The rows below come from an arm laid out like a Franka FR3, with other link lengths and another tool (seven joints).
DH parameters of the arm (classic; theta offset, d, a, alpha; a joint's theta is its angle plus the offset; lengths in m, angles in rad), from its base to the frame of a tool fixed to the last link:
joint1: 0 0.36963 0 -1.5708
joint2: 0 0 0 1.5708
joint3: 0 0.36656 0.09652 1.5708
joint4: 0 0 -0.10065 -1.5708
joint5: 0 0.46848 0 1.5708
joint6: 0 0 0.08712 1.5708
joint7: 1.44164 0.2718 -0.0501 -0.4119
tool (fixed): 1.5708 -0.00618 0 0
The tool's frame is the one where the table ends.
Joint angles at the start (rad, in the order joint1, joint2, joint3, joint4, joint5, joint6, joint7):
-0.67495 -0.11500 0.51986 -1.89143 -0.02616 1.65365 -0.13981
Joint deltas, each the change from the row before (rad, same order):
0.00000 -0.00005 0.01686 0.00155 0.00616 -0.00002 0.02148
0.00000 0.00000 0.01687 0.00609 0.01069 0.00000 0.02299
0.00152 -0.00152 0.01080 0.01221 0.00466 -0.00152 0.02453
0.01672 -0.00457 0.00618 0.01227 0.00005 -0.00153 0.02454
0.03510 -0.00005 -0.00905 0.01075 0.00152 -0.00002 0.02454
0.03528 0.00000 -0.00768 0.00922 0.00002 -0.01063 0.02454
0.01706 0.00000 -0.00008 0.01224 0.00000 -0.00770 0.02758
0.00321 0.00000 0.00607 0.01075 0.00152 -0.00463 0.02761
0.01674 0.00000 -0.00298 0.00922 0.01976 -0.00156 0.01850
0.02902 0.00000 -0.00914 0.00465 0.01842 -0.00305 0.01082
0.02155 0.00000 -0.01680 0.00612 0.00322 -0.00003 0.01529
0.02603 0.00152 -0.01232 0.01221 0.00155 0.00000 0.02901
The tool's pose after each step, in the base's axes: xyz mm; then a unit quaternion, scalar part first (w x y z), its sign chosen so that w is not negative. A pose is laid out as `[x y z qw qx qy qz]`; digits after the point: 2 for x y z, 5 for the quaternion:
[580.08 -32.42 462.02 0.27685 0.04622 -0.95915 0.03539]
[583.95 -19.74 464.66 0.27324 0.04295 -0.96045 0.03220]
[588.44 -11.08 471.22 0.26728 0.03654 -0.96240 0.03172]
[592.29 2.94 479.34 0.26011 0.03493 -0.96430 0.03543]
[595.99 18.96 485.39 0.25382 0.03561 -0.96591 0.03646]
[595.84 35.70 489.93 0.25348 0.03693 -0.96590 0.03763]
[597.47 46.23 495.91 0.25068 0.03155 -0.96682 0.03779]
[599.80 52.59 501.07 0.24739 0.02248 -0.96797 0.03646]
[601.80 66.35 506.71 0.24290 0.02127 -0.96945 0.02684]
[601.08 83.21 510.14 0.24141 0.02684 -0.96987 0.01878]
[602.68 86.99 514.30 0.23786 0.02222 -0.97092 0.01566]
[605.66 95.92 520.77 0.23206 0.01530 -0.97249 0.01300]

